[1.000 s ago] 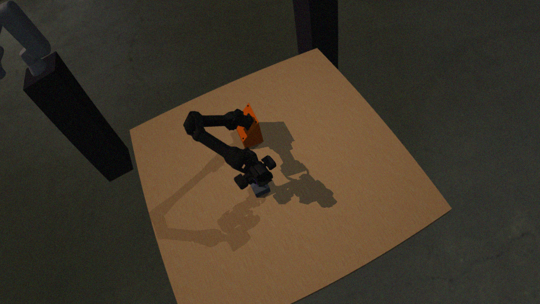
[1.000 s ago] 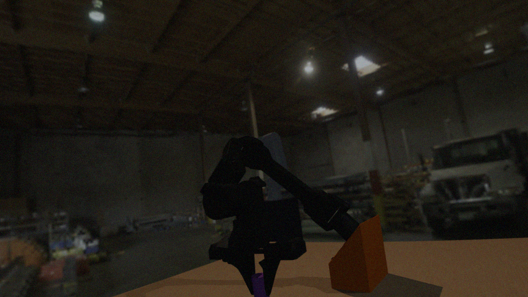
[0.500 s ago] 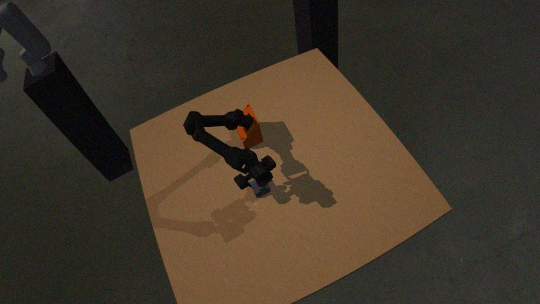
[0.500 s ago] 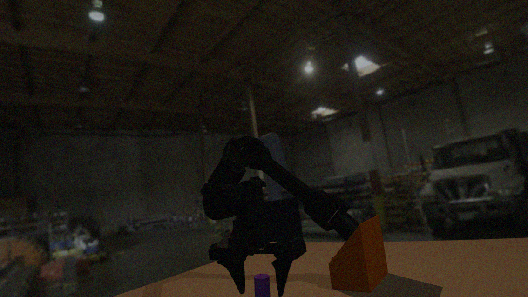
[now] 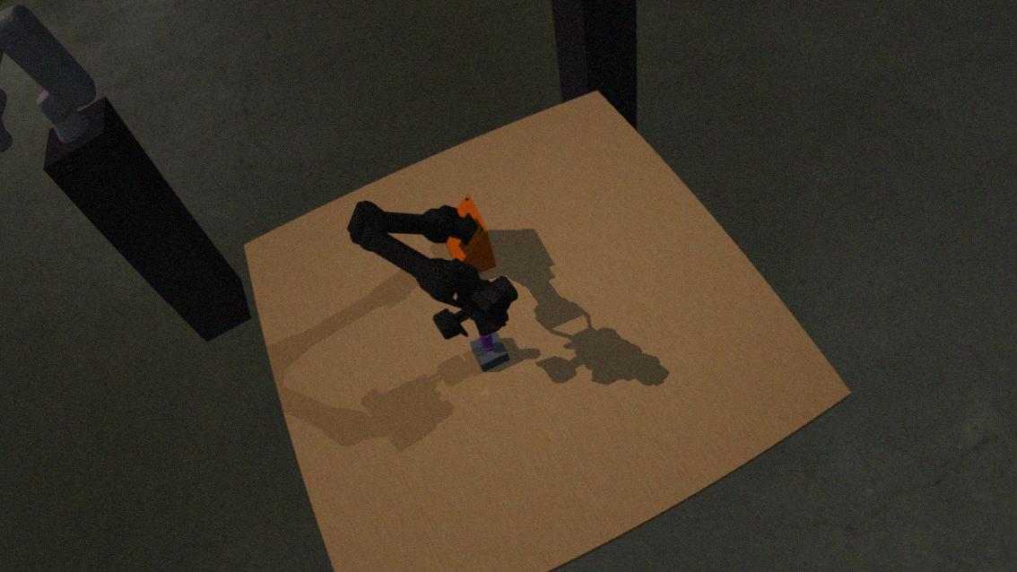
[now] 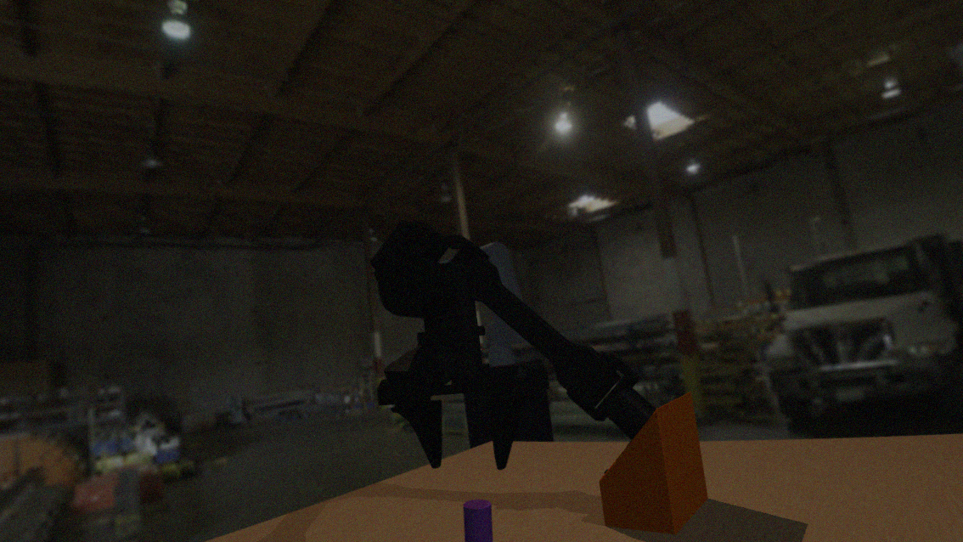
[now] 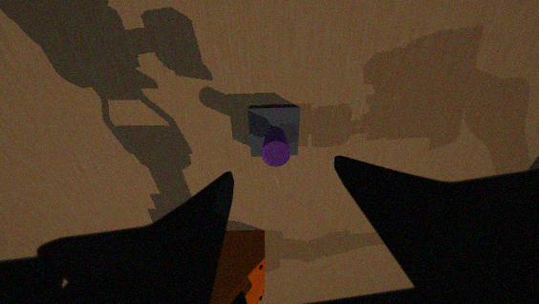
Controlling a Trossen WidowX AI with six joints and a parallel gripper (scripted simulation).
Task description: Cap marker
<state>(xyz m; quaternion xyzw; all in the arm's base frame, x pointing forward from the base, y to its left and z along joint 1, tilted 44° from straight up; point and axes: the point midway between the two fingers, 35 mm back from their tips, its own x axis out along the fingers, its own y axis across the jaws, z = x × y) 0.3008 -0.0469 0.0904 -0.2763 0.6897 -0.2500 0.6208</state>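
Right now my gripper tip is 6 cm above the purple marker cap.
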